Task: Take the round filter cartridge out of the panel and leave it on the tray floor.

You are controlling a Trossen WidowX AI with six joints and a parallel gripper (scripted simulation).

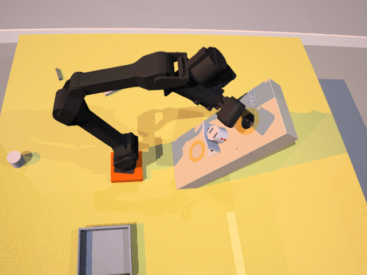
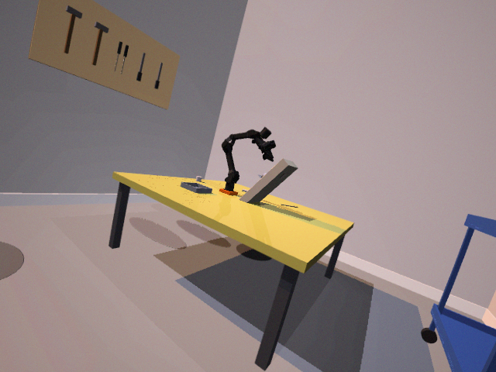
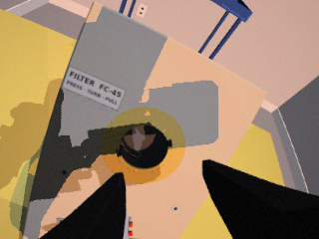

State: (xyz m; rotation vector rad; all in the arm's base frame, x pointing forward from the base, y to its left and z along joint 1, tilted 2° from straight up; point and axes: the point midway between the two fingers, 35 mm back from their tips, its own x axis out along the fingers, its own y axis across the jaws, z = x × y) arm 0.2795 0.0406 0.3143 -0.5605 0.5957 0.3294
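The round filter cartridge lies 12 cm below my gripper tip and 3 cm behind it. Also, from my gripper tip: grey flap (16 cm below, 4 cm behind, 1 cm to the right); then service panel (14 cm below, 2 cm ahead); then grey tray (33 cm to the right, 32 cm behind, 31 cm below).
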